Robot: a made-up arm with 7 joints.
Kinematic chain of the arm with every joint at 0, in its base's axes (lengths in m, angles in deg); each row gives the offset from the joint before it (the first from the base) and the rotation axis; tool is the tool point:
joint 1: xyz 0 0.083 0 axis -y
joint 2: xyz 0 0.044 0 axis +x
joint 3: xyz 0 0 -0.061 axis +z
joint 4: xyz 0 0 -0.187 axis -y
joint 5: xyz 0 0 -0.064 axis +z
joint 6: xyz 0 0 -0.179 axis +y
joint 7: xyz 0 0 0 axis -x
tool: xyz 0 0 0
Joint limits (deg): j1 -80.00..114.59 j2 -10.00..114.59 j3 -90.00..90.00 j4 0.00..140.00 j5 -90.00..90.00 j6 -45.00..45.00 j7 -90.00..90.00
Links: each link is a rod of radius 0.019 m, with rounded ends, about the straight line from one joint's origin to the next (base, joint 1, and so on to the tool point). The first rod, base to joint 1, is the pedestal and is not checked.
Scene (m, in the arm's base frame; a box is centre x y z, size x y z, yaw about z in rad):
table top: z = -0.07
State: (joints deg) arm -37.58 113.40 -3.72 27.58 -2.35 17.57 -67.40
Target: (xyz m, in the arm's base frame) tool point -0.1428 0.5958 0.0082
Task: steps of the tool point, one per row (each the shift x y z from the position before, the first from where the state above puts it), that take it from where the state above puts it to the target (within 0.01 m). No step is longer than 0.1 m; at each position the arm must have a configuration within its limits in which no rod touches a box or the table.
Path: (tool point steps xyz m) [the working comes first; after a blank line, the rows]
Joints at the target: 98.21 107.11 -7.96 6.80 -2.35 17.57 -67.40
Straight joint move there: clear.

1: -0.0310 0.0056 0.0443
2: -0.0406 0.0054 0.0337
3: -0.0467 0.0049 0.0213
4: -0.0493 0.0046 0.0078
5: -0.0483 0.0043 -0.0055
6: -0.0437 0.0039 -0.0179
7: -0.0362 0.0035 -0.0283
8: -0.0263 0.0032 -0.0361
9: -0.0149 0.0028 -0.0409
10: -0.0029 0.0024 -0.0423

